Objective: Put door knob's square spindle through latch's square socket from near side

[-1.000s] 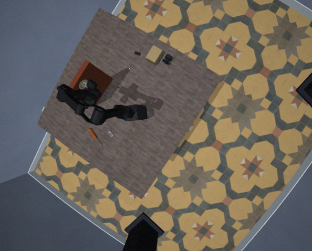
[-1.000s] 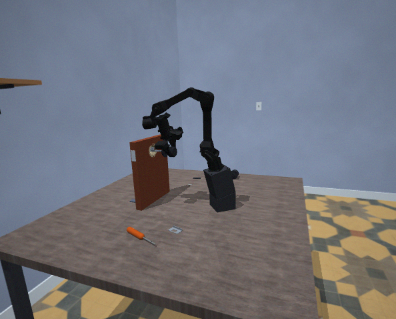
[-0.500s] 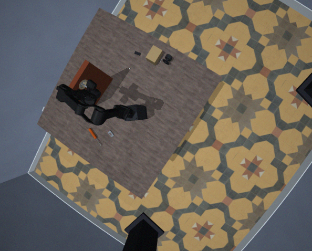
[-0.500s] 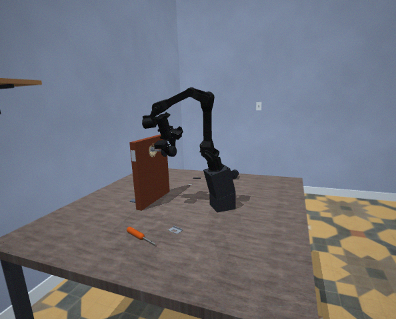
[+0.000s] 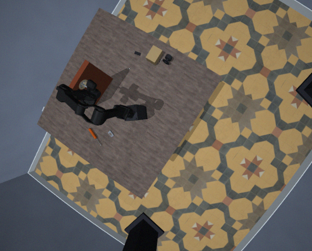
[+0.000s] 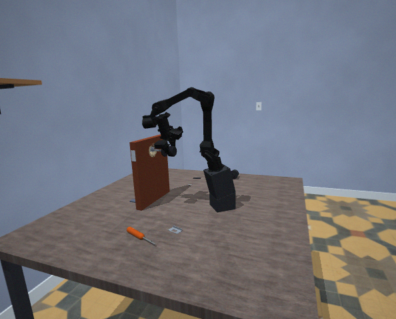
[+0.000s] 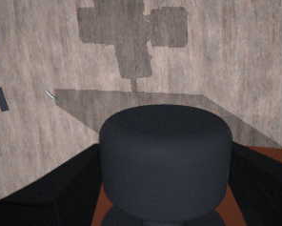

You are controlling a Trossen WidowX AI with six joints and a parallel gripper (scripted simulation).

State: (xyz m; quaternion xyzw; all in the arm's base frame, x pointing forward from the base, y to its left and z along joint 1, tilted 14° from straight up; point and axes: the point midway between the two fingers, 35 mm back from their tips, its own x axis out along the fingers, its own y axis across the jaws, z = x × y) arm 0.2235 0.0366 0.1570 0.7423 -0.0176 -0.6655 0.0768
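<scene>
Now: hand 140 mm short of the grey latch, 30 mm above it and 10 mm to the right of it. The rest, counted from my hand: small metal plate (330 mm below, 240 mm to the left, 190 mm behind); orange screwdriver (360 mm to the left, 320 mm below, 100 mm behind); white latch plate (160 mm to the left, 120 mm ahead, 30 mm below).
</scene>
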